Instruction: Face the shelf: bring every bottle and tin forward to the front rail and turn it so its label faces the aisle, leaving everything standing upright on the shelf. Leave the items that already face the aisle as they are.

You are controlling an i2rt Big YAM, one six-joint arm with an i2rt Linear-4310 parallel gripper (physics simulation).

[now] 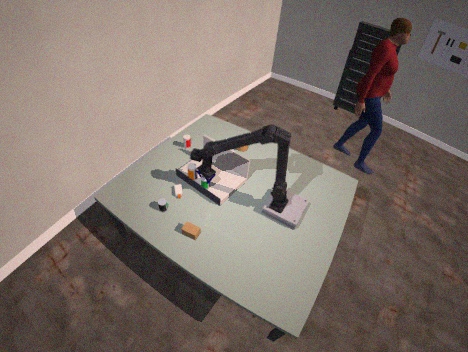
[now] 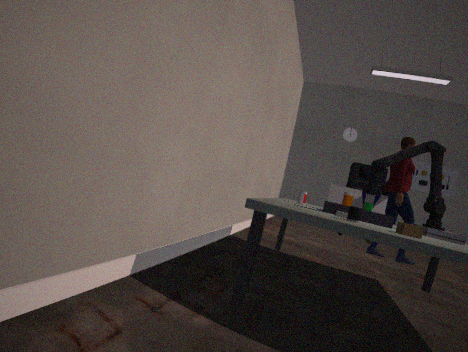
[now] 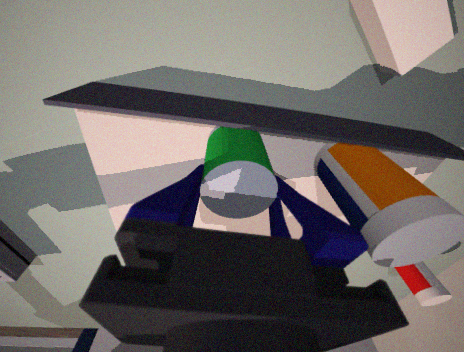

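Note:
A green-labelled tin with a grey top stands upright close behind the dark front rail of the shelf. Its green side faces the rail; whether it touches the rail or the shelf floor is unclear. My gripper is shut on this tin, a blue finger on each side. A larger bottle with a grey top stands upright beside it, close to the rail. Its orange patch faces the rail and a navy patch shows on its side toward my gripper.
A red-and-white can stands beyond the shelf's far end. Outside the rail are a white box, a dark grey-topped tin and a tan block. A person is beyond the table.

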